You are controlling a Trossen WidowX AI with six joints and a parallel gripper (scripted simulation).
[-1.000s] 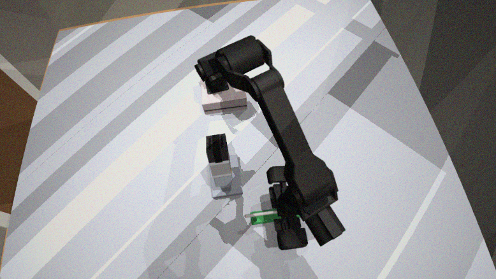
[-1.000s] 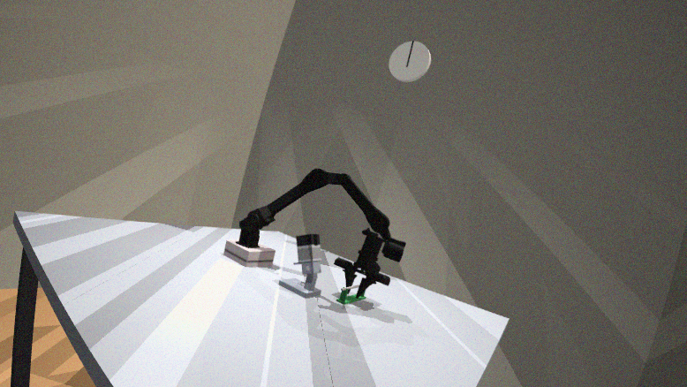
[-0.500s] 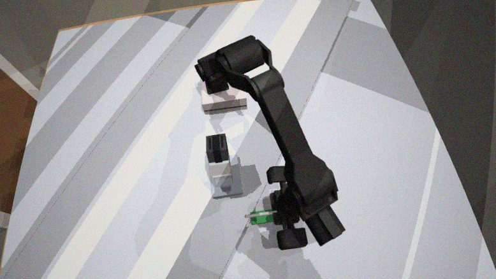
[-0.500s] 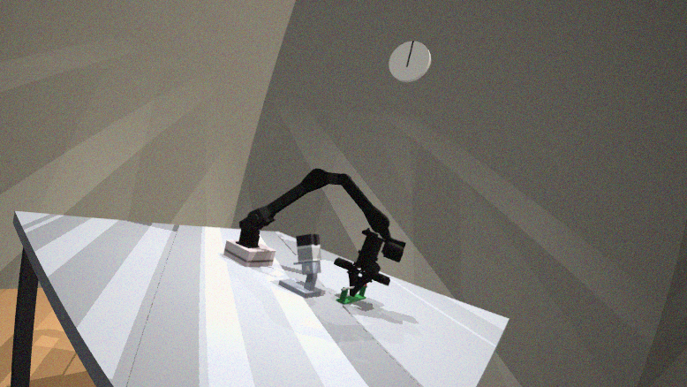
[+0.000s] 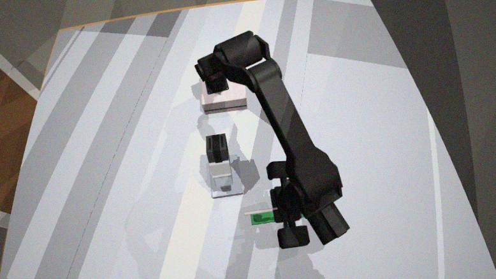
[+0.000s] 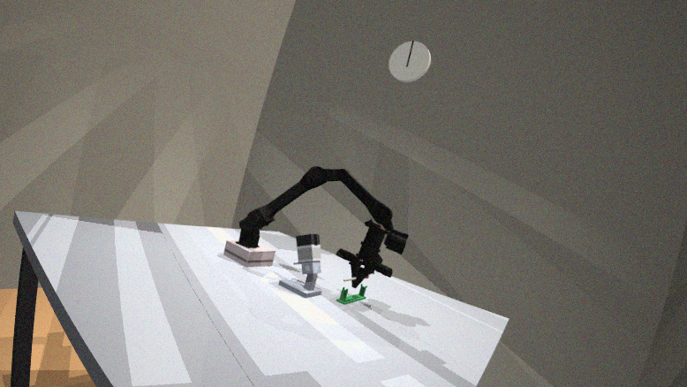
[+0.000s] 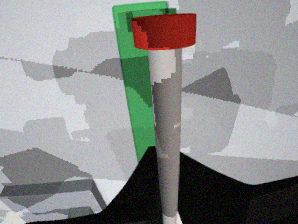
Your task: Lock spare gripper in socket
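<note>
Right now the green cradle is 20 mm below my gripper tip and 10 mm to the left of it. The rest, counted from my gripper tip: grey mount: 120 mm behind, 100 mm to the right, 10 mm above; then spare gripper: 130 mm behind, 100 mm to the right, 80 mm above.
</note>
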